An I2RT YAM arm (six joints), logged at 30 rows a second.
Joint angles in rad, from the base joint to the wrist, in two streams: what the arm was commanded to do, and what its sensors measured. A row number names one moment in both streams.
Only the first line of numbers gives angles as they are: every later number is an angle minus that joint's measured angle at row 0.
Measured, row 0:
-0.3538, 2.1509, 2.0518, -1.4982, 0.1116, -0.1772
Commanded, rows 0 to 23:
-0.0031, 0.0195, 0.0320, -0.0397, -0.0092, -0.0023
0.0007, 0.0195, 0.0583, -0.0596, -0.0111, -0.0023
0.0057, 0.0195, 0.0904, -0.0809, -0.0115, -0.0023
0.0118, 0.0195, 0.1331, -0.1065, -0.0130, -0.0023
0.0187, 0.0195, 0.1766, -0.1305, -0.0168, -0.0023
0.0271, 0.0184, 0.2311, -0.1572, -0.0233, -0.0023
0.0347, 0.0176, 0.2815, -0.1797, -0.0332, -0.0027
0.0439, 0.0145, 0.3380, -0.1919, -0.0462, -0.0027
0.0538, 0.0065, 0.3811, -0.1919, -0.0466, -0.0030
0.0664, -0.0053, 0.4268, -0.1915, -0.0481, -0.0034
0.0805, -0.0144, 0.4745, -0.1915, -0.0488, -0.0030
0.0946, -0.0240, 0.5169, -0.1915, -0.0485, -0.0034
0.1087, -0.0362, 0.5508, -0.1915, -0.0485, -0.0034
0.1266, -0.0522, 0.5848, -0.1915, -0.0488, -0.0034
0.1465, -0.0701, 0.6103, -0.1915, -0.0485, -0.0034
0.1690, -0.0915, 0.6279, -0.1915, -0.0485, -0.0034
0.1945, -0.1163, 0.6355, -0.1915, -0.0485, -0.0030
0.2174, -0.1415, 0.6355, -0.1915, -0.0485, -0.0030
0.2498, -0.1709, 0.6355, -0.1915, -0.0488, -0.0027
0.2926, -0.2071, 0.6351, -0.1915, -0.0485, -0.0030
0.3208, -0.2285, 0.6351, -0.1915, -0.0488, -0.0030
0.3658, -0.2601, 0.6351, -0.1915, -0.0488, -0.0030
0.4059, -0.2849, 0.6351, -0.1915, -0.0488, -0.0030
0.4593, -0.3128, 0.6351, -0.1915, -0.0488, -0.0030
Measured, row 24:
0.3368, -0.2014, 0.6077, -0.1862, -0.0382, -0.0069
